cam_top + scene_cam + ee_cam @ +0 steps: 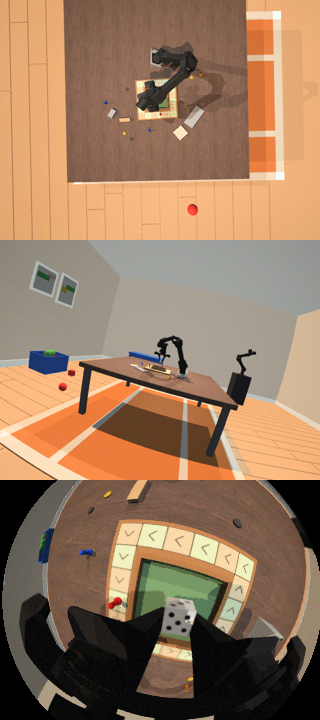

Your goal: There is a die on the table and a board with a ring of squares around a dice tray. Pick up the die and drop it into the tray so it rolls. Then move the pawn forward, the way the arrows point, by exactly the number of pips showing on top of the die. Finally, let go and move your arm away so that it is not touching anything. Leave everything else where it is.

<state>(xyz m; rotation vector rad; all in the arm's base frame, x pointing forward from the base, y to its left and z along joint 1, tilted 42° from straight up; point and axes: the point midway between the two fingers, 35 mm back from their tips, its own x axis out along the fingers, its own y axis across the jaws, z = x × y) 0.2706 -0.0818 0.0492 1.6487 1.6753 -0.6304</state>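
The red pawn is 10 cm ahead of my gripper tip, 7 cm below it and 5 cm to the left of it. Round my gripper tip: wooden block: 20 cm to the right, 14 cm ahead, 9 cm below; white die: right at my gripper tip; green dice tray: 9 cm below, 3 cm to the left.
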